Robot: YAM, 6 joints.
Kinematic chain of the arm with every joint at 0, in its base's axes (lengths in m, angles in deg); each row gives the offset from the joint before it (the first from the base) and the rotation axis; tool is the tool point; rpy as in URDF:
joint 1: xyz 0 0 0.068 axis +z
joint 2: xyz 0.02 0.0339 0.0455 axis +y
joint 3: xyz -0.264 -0.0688 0 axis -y
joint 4: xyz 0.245 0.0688 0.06 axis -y
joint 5: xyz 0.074 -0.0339 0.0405 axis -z
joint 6: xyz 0.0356 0 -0.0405 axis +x
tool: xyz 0 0 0 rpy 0 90 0
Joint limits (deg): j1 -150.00..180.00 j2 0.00..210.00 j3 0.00..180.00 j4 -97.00..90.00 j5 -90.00..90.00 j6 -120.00..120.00
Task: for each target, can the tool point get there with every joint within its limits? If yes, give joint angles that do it. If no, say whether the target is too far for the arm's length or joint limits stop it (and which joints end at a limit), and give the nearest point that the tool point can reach.
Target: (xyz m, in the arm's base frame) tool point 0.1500 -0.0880 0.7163
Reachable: yes | joints -25.29 103.70 163.69 19.10 25.75 42.25
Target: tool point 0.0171 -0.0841 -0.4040
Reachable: no: joint limits stop it (at a limit: joint 2) | nearest point 0.0215 -0.1057 -0.3518 | short by 0.057 m
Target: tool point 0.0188 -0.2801 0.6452
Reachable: yes | joints 94.14 49.78 154.88 -10.65 -2.42 -46.32
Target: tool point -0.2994 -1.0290 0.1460
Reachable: no: too far | nearest point -0.1803 -0.6198 0.1328 | short by 0.426 m
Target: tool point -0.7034 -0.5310 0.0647
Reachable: no: too far | nearest point -0.5147 -0.3885 0.0781 | short by 0.237 m
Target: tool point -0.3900 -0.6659 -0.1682
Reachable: no: too far | nearest point -0.3063 -0.5230 -0.1061 | short by 0.177 m
